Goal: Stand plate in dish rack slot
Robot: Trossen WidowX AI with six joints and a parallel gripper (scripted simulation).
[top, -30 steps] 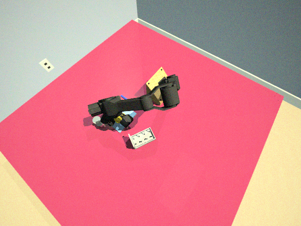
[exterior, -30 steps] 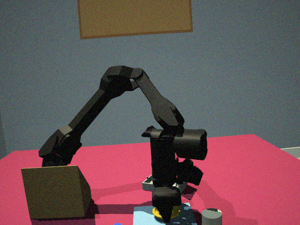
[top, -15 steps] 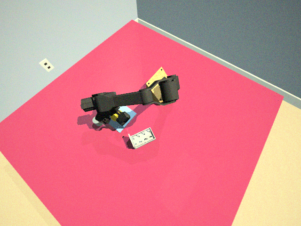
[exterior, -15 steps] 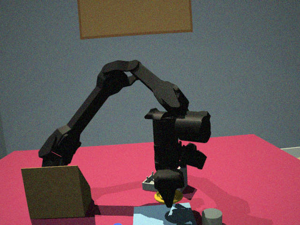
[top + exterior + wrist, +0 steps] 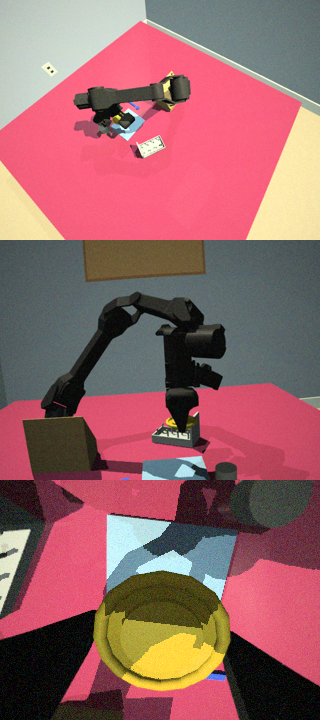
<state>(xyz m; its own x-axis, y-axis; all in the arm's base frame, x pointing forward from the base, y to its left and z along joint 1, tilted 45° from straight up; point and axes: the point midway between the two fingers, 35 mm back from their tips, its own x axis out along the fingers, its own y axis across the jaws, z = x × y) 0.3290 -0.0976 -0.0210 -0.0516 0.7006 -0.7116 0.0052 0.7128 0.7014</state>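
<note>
Now: the dish rack 10 mm behind my gripper tip, 190 mm to the left of it and 100 mm below it. From my gripper tip the other things lie so: light blue sheet: 20 mm behind, 120 mm below; plate: 10 mm above; cream cup: 80 mm ahead, 70 mm to the right, 90 mm below.
</note>
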